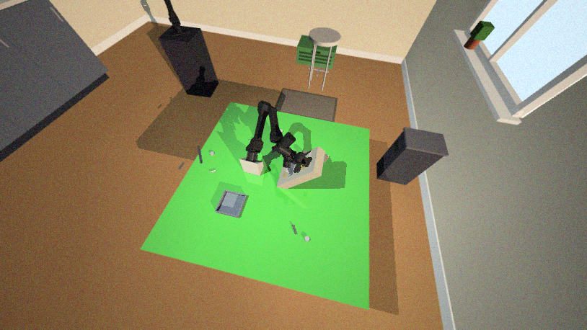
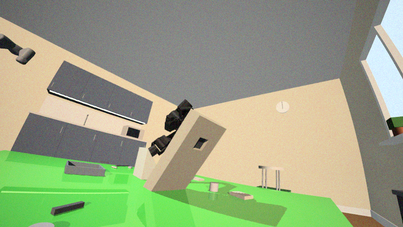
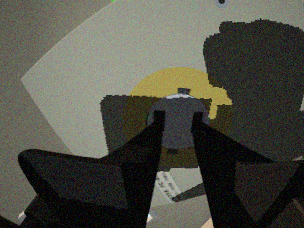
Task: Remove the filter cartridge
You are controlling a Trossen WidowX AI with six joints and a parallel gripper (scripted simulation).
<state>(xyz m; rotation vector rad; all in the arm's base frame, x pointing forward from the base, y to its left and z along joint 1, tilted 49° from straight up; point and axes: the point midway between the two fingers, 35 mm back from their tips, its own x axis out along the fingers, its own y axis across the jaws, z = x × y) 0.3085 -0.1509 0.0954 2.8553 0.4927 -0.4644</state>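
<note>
Now: the grey round filter cartridge 1 cm below my gripper tip and 1 cm ahead of it. Round my gripper tip: beige service panel 8 cm below, 3 cm behind; grey tray 43 cm behind, 25 cm to the right, 23 cm below.
</note>
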